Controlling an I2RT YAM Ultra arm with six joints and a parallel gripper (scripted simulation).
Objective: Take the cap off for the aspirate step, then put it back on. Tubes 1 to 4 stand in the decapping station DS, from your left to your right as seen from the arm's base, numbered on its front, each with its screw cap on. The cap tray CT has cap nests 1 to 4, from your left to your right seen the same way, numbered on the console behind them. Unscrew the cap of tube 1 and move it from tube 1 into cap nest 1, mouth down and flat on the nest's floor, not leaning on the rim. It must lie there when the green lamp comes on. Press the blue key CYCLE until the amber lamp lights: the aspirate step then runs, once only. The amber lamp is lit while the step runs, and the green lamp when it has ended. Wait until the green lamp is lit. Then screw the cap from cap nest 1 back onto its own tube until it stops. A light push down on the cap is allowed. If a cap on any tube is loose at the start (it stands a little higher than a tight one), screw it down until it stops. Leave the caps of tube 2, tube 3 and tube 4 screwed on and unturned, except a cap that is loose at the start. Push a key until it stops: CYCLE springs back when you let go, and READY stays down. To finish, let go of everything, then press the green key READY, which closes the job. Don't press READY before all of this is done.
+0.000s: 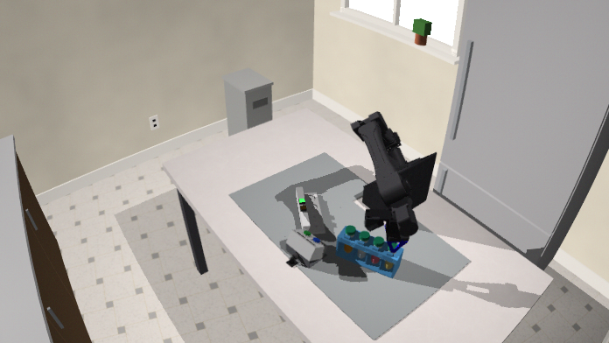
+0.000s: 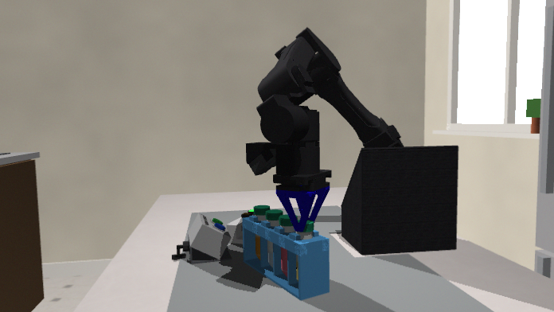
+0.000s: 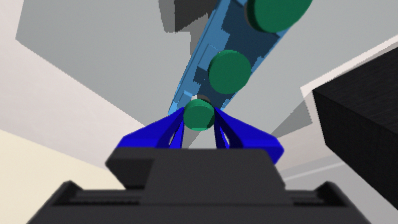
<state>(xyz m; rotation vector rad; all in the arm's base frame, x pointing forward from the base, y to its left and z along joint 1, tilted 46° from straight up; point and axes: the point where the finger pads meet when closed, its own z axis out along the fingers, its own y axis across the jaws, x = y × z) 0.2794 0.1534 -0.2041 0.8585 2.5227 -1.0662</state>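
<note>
My hand is right at the green cap. Round my hand: blue key: 15 cm ahead, 21 cm to the right, 5 cm below; then green key: 16 cm ahead, 25 cm to the right, 5 cm below; then grey key box: 17 cm ahead, 23 cm to the right, 6 cm below.
</note>
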